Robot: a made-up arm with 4 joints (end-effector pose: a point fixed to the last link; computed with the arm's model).
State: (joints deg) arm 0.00 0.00 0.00 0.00
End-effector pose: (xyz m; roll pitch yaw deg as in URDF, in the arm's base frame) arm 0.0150 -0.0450 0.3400 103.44 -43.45 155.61
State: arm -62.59 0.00 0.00 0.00
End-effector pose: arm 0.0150 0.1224 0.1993 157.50 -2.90 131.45
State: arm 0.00 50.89 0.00 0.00
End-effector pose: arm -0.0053 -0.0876 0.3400 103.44 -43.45 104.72
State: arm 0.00 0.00 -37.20 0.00
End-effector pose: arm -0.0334 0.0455 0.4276 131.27 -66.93 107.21
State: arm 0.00 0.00 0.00 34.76
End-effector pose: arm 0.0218 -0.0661 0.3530 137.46 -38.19 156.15
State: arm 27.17 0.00 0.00 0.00
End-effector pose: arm 0.0150 -0.1434 0.3316 64.58 -48.48 -175.90
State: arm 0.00 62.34 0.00 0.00
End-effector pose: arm -0.0144 -0.0937 0.3400 103.44 -43.45 93.27
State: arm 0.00 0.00 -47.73 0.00
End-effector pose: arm -0.0317 0.0712 0.4567 151.66 -69.43 81.32
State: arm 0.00 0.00 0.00 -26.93
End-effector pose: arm 0.0168 -0.0252 0.3370 74.94 -47.13 158.26
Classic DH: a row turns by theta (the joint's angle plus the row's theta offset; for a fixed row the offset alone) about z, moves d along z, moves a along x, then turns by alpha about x. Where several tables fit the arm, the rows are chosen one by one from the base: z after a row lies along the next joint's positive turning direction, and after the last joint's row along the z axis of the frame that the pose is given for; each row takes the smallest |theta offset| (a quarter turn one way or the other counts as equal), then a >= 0, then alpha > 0; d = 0 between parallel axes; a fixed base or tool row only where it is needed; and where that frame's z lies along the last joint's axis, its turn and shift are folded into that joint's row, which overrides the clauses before.
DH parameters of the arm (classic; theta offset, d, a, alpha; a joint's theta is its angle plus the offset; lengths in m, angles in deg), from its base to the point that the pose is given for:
base (fixed): -90 0.132 0.077 -90
joint 1: 0 -0.04 -0.032 -90
joint 2: -76.21 -0.4315 0.1918 -131.06
joint 3: 57.23 -0.1646 -0.1667 -63.95
joint 4: -26.96 0.0283 -0.0408 -97.96
tool (fixed): -86.08 -0.0141 0 0

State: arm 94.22 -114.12 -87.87 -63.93
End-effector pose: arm -0.2747 -0.4860 0.1521 -8.05 -28.15 -100.57
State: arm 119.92 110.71 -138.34 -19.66
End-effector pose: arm 0.0670 -0.3514 -0.3478 71.33 39.51 174.59
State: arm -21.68 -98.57 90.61 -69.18
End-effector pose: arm -0.0665 0.3271 0.1946 41.25 -5.06 -40.58
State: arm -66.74 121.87 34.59 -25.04
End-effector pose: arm -0.1577 0.0435 0.2682 41.96 36.03 52.71
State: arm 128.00 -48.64 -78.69 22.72
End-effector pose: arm -0.1325 -0.5094 0.0167 22.42 7.22 -80.73
